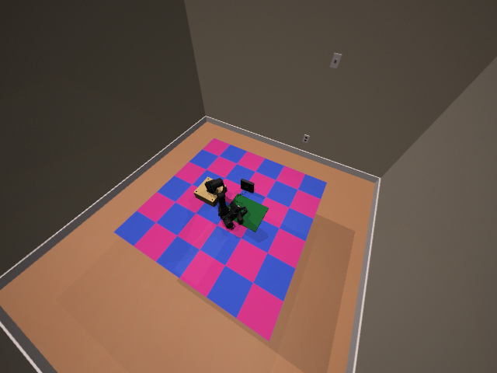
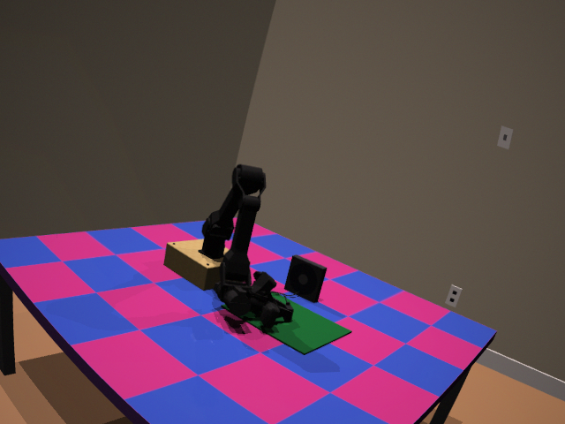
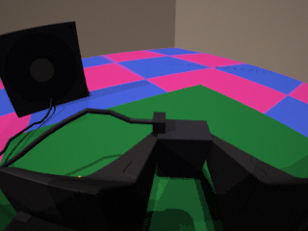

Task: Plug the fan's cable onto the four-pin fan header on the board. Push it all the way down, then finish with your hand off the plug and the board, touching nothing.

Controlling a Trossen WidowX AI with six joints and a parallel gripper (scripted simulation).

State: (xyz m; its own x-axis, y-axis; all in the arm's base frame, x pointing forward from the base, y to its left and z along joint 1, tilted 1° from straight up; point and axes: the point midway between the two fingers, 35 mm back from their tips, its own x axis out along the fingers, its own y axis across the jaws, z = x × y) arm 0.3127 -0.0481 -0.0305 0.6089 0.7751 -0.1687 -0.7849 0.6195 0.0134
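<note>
My gripper tip is 1 cm above the black fan plug. Also, from my gripper tip: black fan: 8 cm behind, 20 cm to the left, 3 cm above; green board: 5 cm below.
</note>
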